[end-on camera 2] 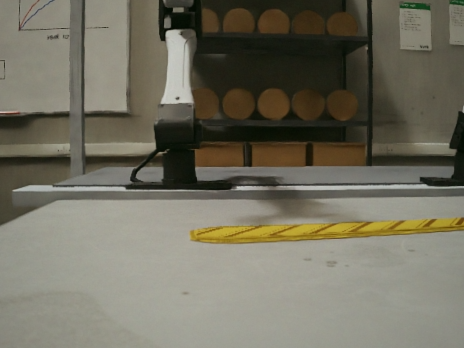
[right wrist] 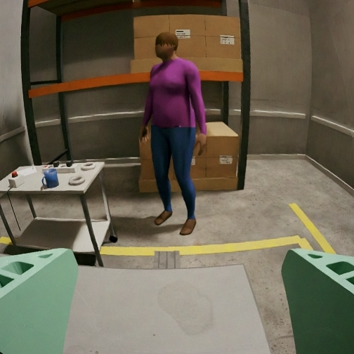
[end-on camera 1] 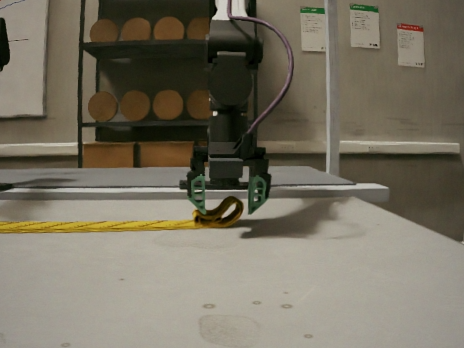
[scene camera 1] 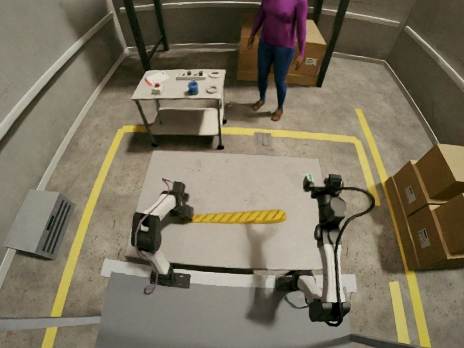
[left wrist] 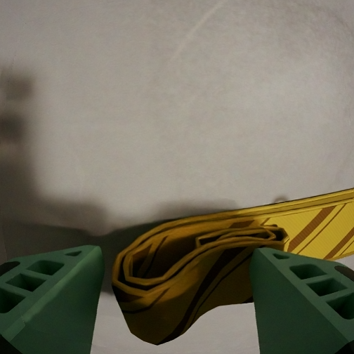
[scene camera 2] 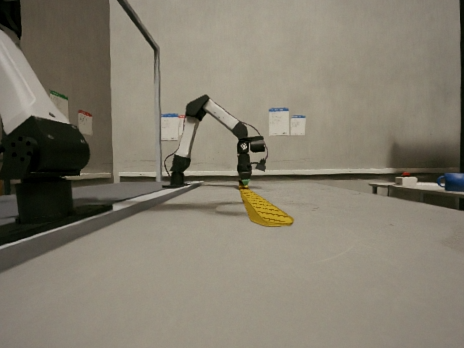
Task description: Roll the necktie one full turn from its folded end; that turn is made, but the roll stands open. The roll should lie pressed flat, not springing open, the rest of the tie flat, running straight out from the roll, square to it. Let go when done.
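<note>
The yellow necktie with brown stripes [scene camera 1: 240, 217] [scene camera 2: 265, 209] [end-on camera 1: 100, 226] [end-on camera 2: 320, 230] [left wrist: 320, 225] lies along the table. Its roll [end-on camera 1: 220, 216] [left wrist: 200, 280] stands open at the left arm's end: in end-on camera 1 a loop rises on the side away from the straight length, its lower side near the table. My left gripper [end-on camera 1: 228, 205] [left wrist: 176, 259] is open, pointing down, its fingertips on either side of the roll's raised part; one fingertip is close to the roll's end by the straight length. My right gripper [right wrist: 179, 265] is open, held up away from the tie.
The table [scene camera 1: 225, 170] has a grey base platform [scene camera 1: 225, 310] along the arms' side. Beyond the table stand a white cart [scene camera 1: 179, 90] [right wrist: 65, 187] with a blue mug [scene camera 1: 193, 88] [right wrist: 50, 178], and a person in a purple top [scene camera 1: 282, 25] [right wrist: 175, 95]. Cartons [scene camera 1: 425, 220] stand at the right.
</note>
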